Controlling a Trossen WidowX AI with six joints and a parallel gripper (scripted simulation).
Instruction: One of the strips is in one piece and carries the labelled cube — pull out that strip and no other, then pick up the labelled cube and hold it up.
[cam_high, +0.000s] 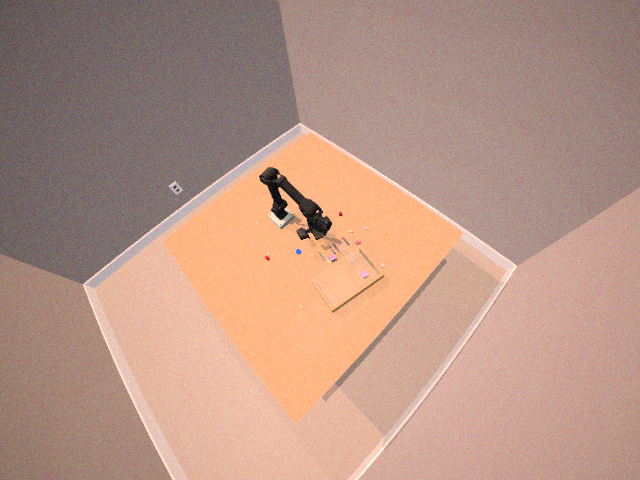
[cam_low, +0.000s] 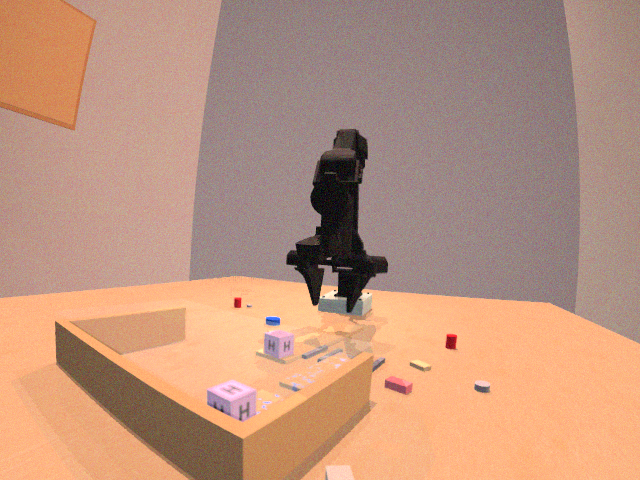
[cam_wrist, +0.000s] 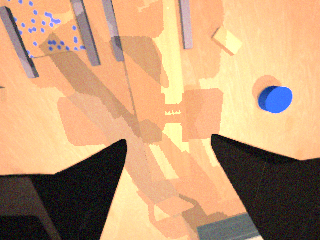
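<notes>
Now: the pale yellow strip 40 mm ahead of my gripper tip, 10 mm to the right of it and 50 mm below it. From my gripper tip the other things lie so: pink block: 190 mm ahead, 140 mm to the left, 40 mm below; blue disc: 20 mm behind, 130 mm to the right, 40 mm below; small tan block: 60 mm ahead, 90 mm to the right, 50 mm below.
</notes>
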